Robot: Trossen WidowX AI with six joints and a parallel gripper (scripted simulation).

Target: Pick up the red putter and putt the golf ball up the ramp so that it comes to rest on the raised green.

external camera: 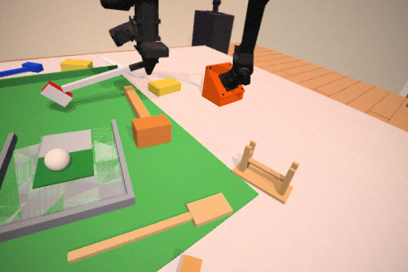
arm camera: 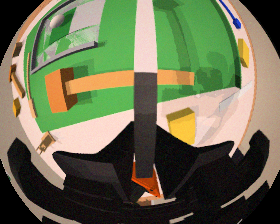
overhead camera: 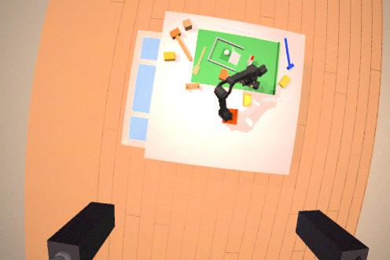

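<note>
Right now the red putter is 11 cm ahead of my gripper tip, 4 cm to the right of it and 1 cm below it. From my gripper tip the other things lie so: white golf ball 27 cm ahead, 11 cm to the left, 8 cm below; then small wooden rack 3 cm behind, 39 cm to the left, 7 cm below; then wooden paddle 17 cm ahead, 35 cm to the left, 10 cm below.
</note>
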